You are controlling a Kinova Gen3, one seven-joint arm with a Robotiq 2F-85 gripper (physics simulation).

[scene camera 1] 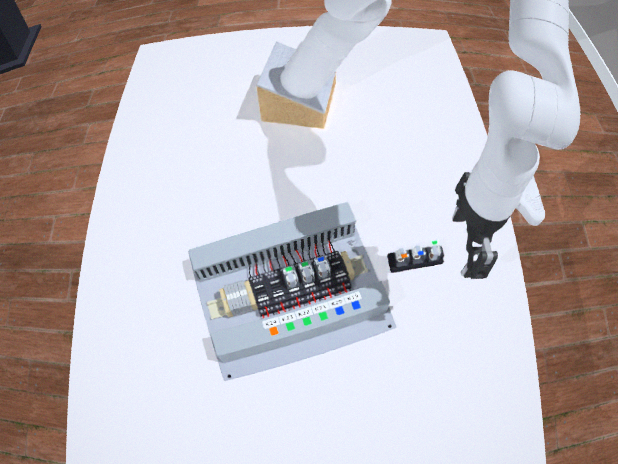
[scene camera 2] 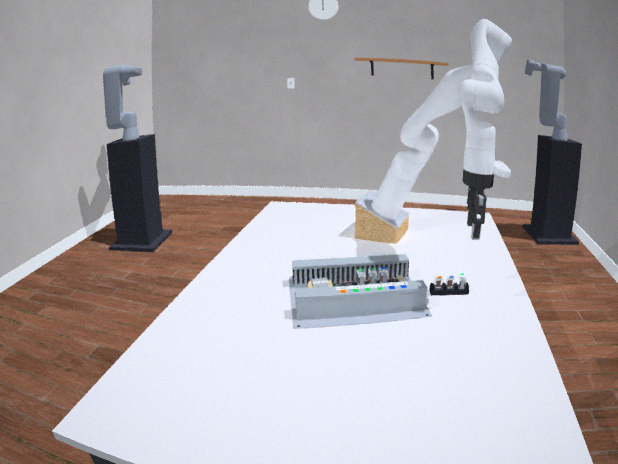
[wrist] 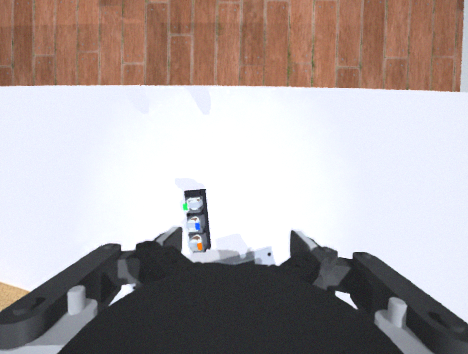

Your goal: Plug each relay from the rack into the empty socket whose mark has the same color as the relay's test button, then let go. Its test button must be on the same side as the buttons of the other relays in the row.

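Frame: origin at the arm's base, x ahead, y left, z up, level; metres.
Seen in the pictures: gripper, fingertip midpoint: point(scene camera 1: 462, 246) point(scene camera 2: 472, 232) point(wrist: 235, 240); arm's base at its link origin: point(scene camera 1: 300, 82) point(scene camera 2: 384, 210).
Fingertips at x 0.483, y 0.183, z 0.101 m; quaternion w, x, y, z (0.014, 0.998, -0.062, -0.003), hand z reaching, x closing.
Note:
Offsets run from my fingertips to a thing's top centre. "*": to the spot under its first point.
The black rack {dx -0.072, dy -0.027, dz -0.166 m} point(scene camera 1: 416, 267) point(scene camera 2: 449, 291) point(wrist: 195, 192) holds three upright relays: orange-button {dx -0.072, dy -0.059, dz -0.140 m} point(scene camera 2: 439, 283) point(wrist: 195, 243), blue-button {dx -0.072, dy -0.027, dz -0.140 m} point(scene camera 2: 450, 283) point(wrist: 192, 224) and green-button {dx -0.072, dy +0.005, dz -0.140 m} point(scene camera 1: 435, 253) point(scene camera 2: 462, 283) point(wrist: 195, 203). The green button faces the robot-base side; the orange and blue buttons face the opposite side. Seated relays {dx -0.055, dy -0.261, dz -0.119 m} point(scene camera 1: 290, 278) {dx -0.060, dy -0.233, dz -0.119 m} point(scene camera 1: 307, 274) {dx -0.065, dy -0.205, dz -0.119 m} point(scene camera 1: 323, 270) fill K22, K21 and K20, buttons toward the slotted rear duct. Empty sockets are K24 {* dx -0.051, dy -0.317, dz -0.157 m} point(scene camera 1: 259, 288) (orange mark), K23 point(scene camera 1: 275, 284) (green) and K19 {* dx -0.069, dy -0.174, dz -0.161 m} point(scene camera 1: 339, 268) (blue). My gripper point(scene camera 1: 480, 268) point(scene camera 2: 476, 234) point(wrist: 235, 240) is open and empty, high above the table, right of the rack in scene view 1.
The panel's slotted rear duct {* dx -0.135, dy -0.281, dz -0.126 m} point(scene camera 1: 272, 234) and front duct {dx +0.027, dy -0.256, dz -0.126 m} point(scene camera 1: 300, 332) flank the socket row. Cream terminal blocks {dx -0.038, dy -0.360, dz -0.142 m} point(scene camera 1: 237, 297) stand at the row's left end. The arm's base block point(scene camera 1: 292, 112) stands behind the panel. The table's right edge is near the gripper.

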